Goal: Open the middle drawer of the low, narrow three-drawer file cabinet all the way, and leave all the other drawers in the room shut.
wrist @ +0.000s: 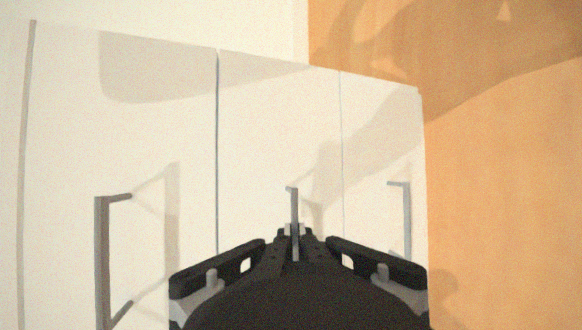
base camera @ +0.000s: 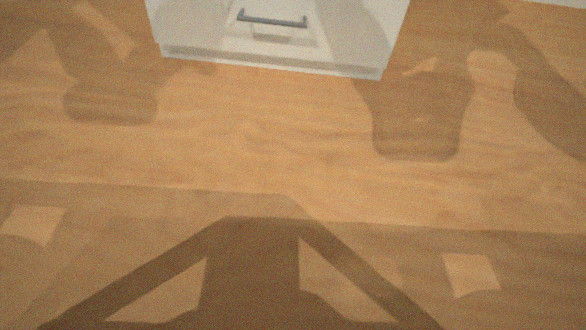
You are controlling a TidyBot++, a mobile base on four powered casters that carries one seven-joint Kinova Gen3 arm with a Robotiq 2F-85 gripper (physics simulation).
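Frame: origin at the arm's base, x right, y back, z down, level; metres.
Seen in the pictures: gripper, fingertip midpoint: [wrist: 294,231].
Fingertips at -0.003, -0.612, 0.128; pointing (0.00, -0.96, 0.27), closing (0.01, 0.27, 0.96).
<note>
Offsets run from my fingertips to a thing's middle, as dx, dy, dz. "spot": to the spot under its first point. Level surfaces: height alone.
The white three-drawer file cabinet [base camera: 195,30] [wrist: 260,110] shows sideways in the wrist view, with three drawer fronts side by side. The middle drawer [wrist: 280,150] lies between two thin seams, its front about flush with its neighbours. Its thin grey bar handle @(spot: +0.030, +0.013, -0.003) [wrist: 294,205] runs between the fingertips. My gripper [wrist: 294,231] is shut on that handle, one fingertip on each side; the handle's lower part is hidden by the gripper. My gripper does not show in the base view.
Another drawer's handle @(spot: +0.000, +0.011, -0.155) [wrist: 102,260] is left of the gripper and the end drawer's handle @(spot: -0.002, +0.011, +0.150) [wrist: 407,220] is right of it; both drawers look shut. In the base view, the lowest handle @(spot: -0.007, +0.011, +0.150) [base camera: 272,21] faces the base across the wooden floor @(dz +0.269) [base camera: 260,165]. Shadows cross the floor.
</note>
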